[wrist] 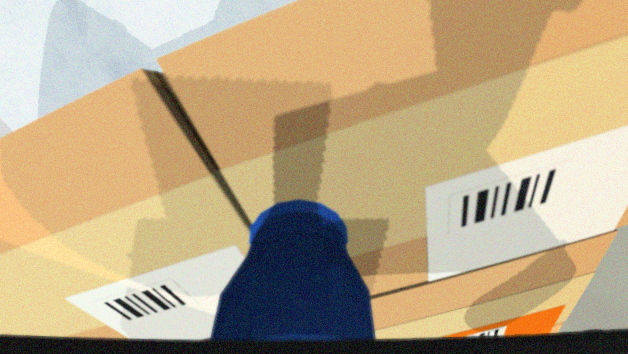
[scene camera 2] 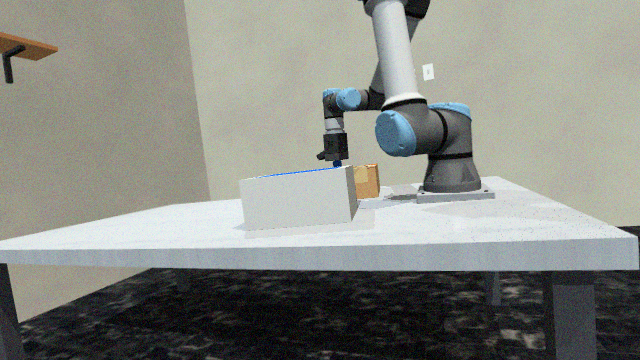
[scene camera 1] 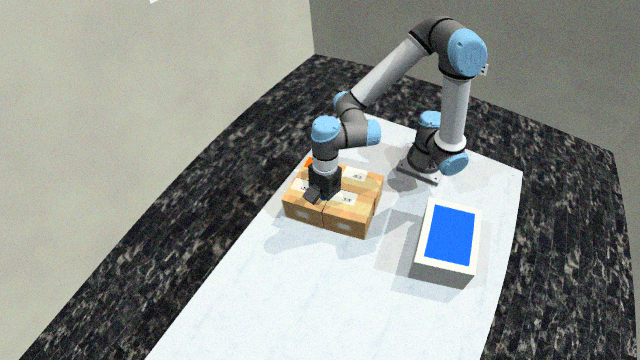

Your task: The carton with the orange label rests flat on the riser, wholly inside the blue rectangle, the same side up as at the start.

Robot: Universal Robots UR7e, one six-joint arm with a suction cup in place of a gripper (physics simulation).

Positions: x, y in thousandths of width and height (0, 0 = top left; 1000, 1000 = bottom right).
Labels:
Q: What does the white riser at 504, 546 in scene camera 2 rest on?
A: The table.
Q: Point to my suction cup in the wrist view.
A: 474, 795

